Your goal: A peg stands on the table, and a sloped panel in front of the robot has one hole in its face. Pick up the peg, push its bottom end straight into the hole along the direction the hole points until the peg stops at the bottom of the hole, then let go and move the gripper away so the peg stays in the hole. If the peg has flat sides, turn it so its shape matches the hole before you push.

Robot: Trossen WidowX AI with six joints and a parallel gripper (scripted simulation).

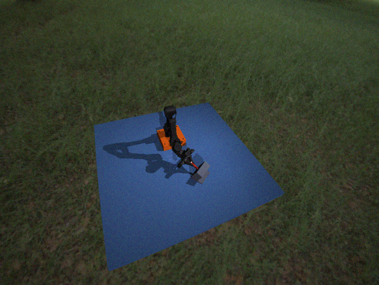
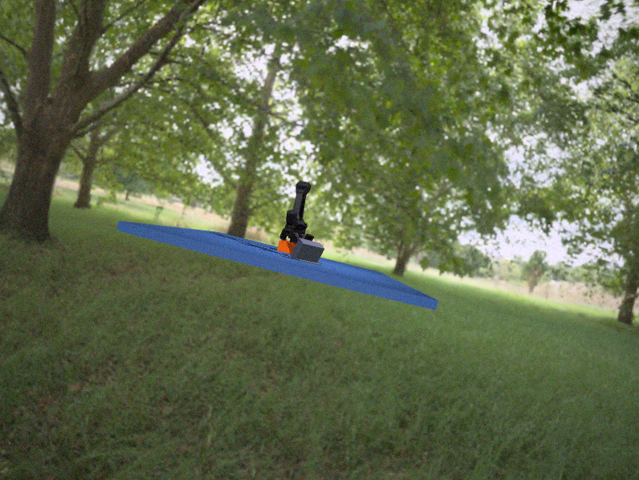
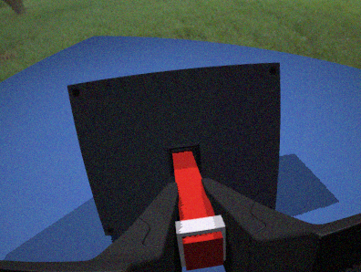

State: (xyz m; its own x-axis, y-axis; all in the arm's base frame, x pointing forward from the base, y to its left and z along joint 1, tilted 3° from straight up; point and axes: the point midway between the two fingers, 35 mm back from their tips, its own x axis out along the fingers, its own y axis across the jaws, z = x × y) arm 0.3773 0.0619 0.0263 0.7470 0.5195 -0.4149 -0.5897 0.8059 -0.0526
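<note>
My gripper tip is now 50 mm short of the grey sloped panel, 30 mm to the right of it and 30 mm above it. Round my gripper tip: square peg 10 mm to the right, 10 mm behind, 10 mm above.
</note>
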